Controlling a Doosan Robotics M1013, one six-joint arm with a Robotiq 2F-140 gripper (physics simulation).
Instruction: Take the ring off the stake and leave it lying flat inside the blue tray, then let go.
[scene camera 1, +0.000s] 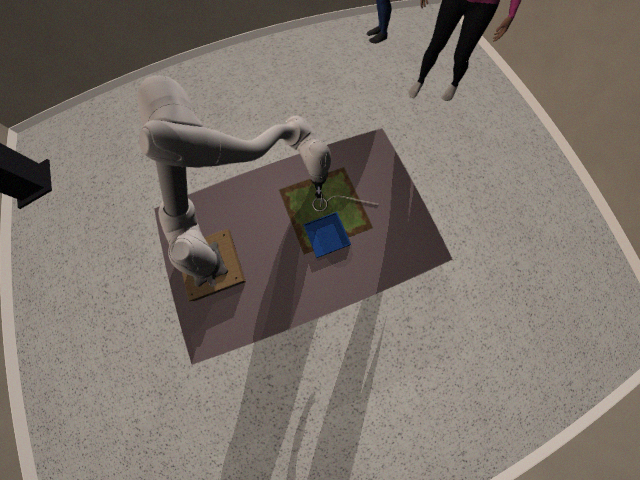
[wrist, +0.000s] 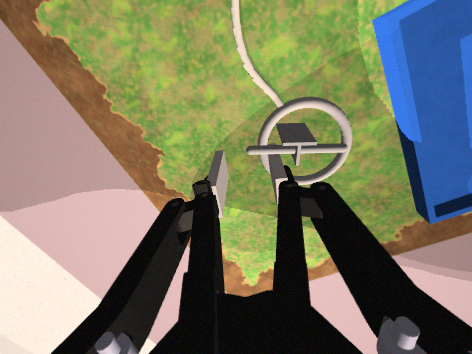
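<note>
A pale ring (scene camera 1: 320, 210) (wrist: 307, 103) is around the stake (wrist: 320, 149), which shows in the wrist view as a thin grey bar with a small dark plate beside it. My gripper (scene camera 1: 318, 194) (wrist: 247, 160) is partly open with nothing between its fingers. In the wrist view its right fingertip overlaps the ring's left edge and the bar; how far above them it is, I cannot tell. The blue tray (scene camera 1: 333, 251) (wrist: 391, 65) is near the ring, to the right in the wrist view, and no ring shows in its visible part.
A pale cord (scene camera 1: 356, 199) (wrist: 242, 50) runs away from the ring over a green patch with a brown border (wrist: 150, 90). The arm's base stands on a wooden board (scene camera 1: 235, 263). Two people stand beyond the mauve mat (scene camera 1: 413, 248).
</note>
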